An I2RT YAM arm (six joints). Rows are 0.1 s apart.
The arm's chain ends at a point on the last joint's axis. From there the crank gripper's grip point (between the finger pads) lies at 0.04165 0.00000 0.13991 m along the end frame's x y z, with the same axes.
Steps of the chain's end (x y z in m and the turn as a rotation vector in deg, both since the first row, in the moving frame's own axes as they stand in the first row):
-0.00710 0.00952 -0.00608 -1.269 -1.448 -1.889
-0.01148 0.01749 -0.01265 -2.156 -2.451 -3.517
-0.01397 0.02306 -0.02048 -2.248 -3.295 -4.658
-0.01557 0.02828 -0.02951 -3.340 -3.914 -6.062
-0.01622 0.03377 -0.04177 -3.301 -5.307 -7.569
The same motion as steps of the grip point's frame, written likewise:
-0.01062 0.01131 -0.00509 -1.269 -1.448 -1.889
-0.01741 0.02041 -0.01105 -2.156 -2.451 -3.517
-0.02198 0.02553 -0.01836 -2.248 -3.295 -4.658
-0.02500 0.03260 -0.02711 -3.340 -3.914 -6.062
-0.02913 0.03728 -0.03860 -3.301 -5.307 -7.569

